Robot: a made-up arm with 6 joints.
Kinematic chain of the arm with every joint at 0, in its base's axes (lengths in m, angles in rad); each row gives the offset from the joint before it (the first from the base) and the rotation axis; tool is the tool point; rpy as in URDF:
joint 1: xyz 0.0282 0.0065 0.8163 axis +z
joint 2: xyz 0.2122 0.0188 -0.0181 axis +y
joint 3: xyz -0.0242 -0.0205 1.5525 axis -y
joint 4: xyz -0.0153 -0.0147 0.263 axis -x
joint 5: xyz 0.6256 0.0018 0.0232 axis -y
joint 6: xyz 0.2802 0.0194 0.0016 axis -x
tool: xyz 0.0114 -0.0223 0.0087 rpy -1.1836 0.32 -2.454
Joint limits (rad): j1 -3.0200..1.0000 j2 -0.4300..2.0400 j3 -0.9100..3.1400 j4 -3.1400..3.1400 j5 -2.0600..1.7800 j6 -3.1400..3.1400
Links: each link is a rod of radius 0.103 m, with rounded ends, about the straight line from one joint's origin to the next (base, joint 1, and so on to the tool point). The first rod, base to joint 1, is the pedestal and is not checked.
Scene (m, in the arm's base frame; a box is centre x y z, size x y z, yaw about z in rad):
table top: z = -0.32
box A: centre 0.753 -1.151 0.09 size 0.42 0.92 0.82 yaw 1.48
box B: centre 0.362 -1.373 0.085 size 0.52 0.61 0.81 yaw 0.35
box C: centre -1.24 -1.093 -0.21 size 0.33 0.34 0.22 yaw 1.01
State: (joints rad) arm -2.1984 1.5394 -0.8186 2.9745 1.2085 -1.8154
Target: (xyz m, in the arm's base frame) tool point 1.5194 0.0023 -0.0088
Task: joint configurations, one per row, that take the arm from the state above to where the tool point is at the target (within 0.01 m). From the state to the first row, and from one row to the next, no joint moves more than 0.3 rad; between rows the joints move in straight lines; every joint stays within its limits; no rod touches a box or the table.
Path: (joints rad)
1: -2.0828 1.4057 -0.5983 2.7027 1.3228 -1.6839
2: -1.9672 1.2720 -0.3780 2.4309 1.4371 -1.5524
3: -1.8516 1.1383 -0.1577 2.1591 1.5514 -1.4208
4: -1.7361 1.0046 0.0626 1.8873 1.6657 -1.2893
5: -1.6205 0.8709 0.2829 1.6155 1.7800 -1.1578
6: -1.3663 1.0033 0.1830 1.7651 1.6828 -1.2612
7: -1.1122 1.1358 0.0832 1.9147 1.5857 -1.3646
8: -0.8580 1.2682 -0.0166 2.0643 1.4885 -1.4679
9: -0.6039 1.4006 -0.1165 2.2139 1.3914 -1.5713
10: -0.3497 1.5331 -0.2163 2.3635 1.2942 -1.6747
11: -0.0956 1.6655 -0.3162 2.5131 1.1971 -1.7781

